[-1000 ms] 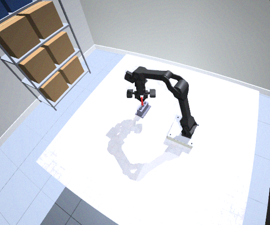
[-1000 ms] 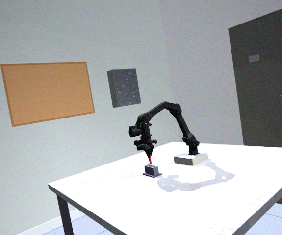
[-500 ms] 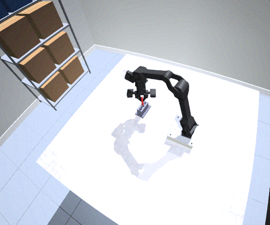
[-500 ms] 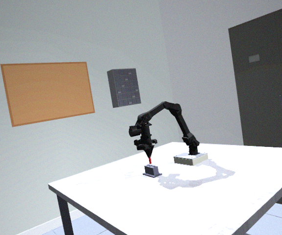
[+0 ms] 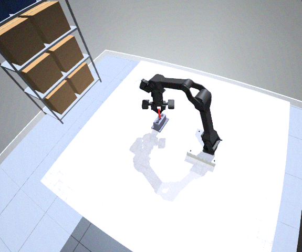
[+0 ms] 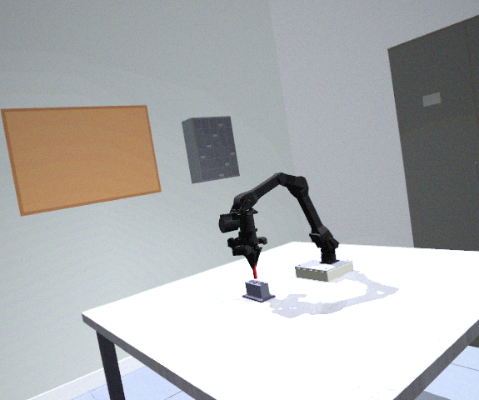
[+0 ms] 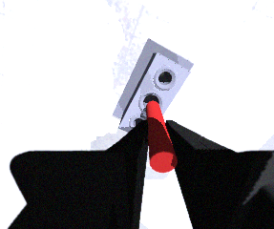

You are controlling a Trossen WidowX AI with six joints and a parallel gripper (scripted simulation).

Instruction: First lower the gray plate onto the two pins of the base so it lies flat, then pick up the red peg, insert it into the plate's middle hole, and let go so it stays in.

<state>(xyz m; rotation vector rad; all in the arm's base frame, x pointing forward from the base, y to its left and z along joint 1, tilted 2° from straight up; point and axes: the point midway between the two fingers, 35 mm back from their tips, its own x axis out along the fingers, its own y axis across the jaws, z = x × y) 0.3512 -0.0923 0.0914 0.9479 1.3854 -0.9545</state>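
The gray plate lies 70 mm below my gripper tip. Also, from my gripper tip: base: 110 mm below; red peg: right at my gripper tip.
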